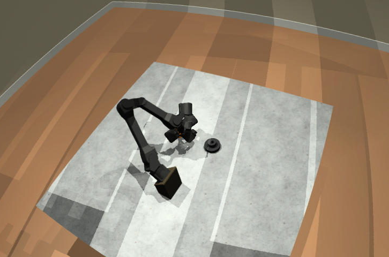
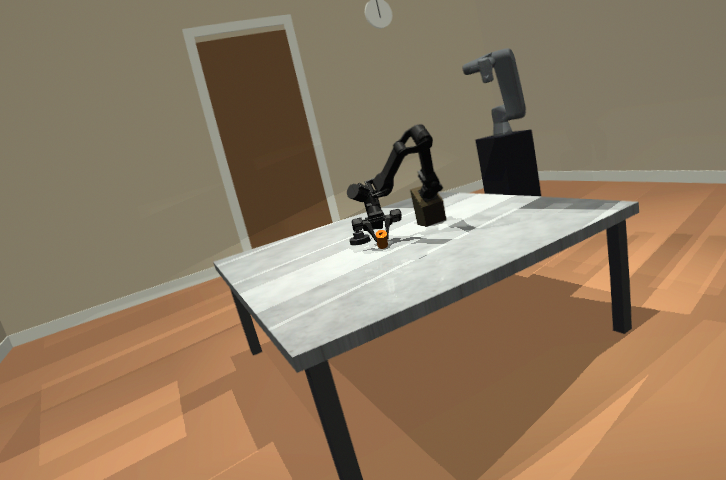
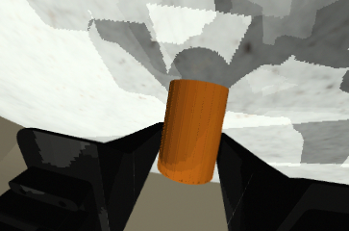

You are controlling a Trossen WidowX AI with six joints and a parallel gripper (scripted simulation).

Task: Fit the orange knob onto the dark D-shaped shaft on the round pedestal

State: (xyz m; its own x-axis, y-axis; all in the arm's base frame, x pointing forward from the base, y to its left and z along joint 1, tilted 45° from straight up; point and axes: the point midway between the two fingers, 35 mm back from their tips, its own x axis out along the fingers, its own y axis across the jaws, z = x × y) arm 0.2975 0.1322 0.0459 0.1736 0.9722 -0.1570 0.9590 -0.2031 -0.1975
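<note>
Right now my gripper tip is 1 cm to the left of the orange knob. Also, from my gripper tip: pedestal: 1 cm ahead, 21 cm to the right.
</note>
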